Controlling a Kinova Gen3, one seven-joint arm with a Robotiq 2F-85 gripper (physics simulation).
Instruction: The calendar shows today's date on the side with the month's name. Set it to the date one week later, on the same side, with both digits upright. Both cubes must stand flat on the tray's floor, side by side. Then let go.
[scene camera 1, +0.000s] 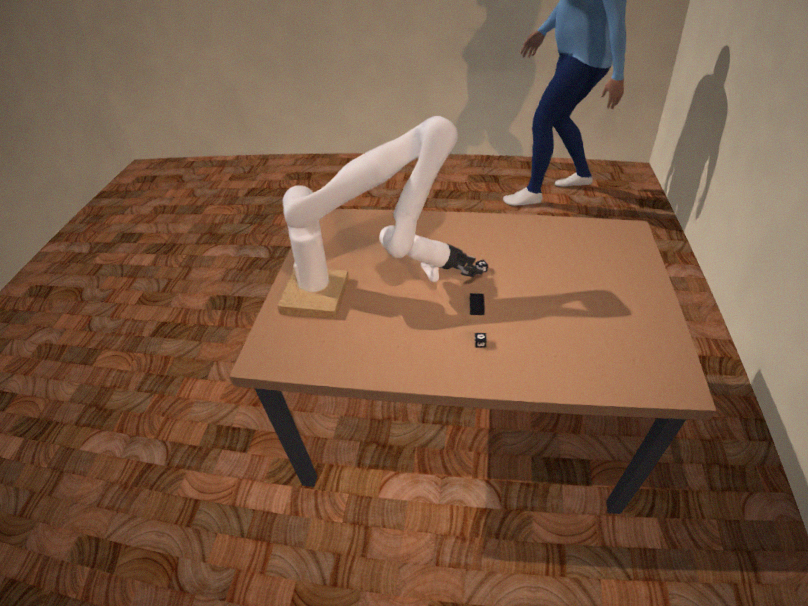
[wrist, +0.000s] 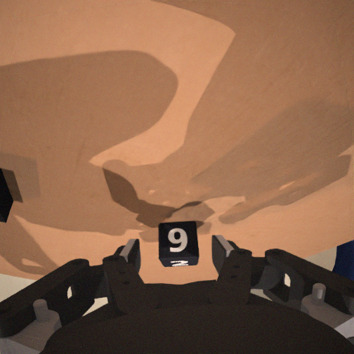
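My gripper (scene camera 1: 479, 268) (wrist: 175, 249) is open, tilted low over the table's far part. A black cube (scene camera 1: 482, 265) (wrist: 178, 241) is between its spread fingertips, with a gap on each side in the wrist view. The face toward the wrist camera shows a white 9, upright in that view; a second digit on the face below it is strongly foreshortened. A second black cube (scene camera 1: 481, 339) lies on the table nearer the front, with white digits on two visible faces, too small to read surely. The black tray (scene camera 1: 477, 313) (wrist: 4, 197) stands between the two cubes, apart from both.
The brown table (scene camera 1: 554, 365) carries the arm's wooden base block (scene camera 1: 306, 309) at its left. The arm casts shadows across the tray's surroundings. A person (scene camera 1: 554, 117) in a blue top and dark blue trousers stands beyond the table's far edge.
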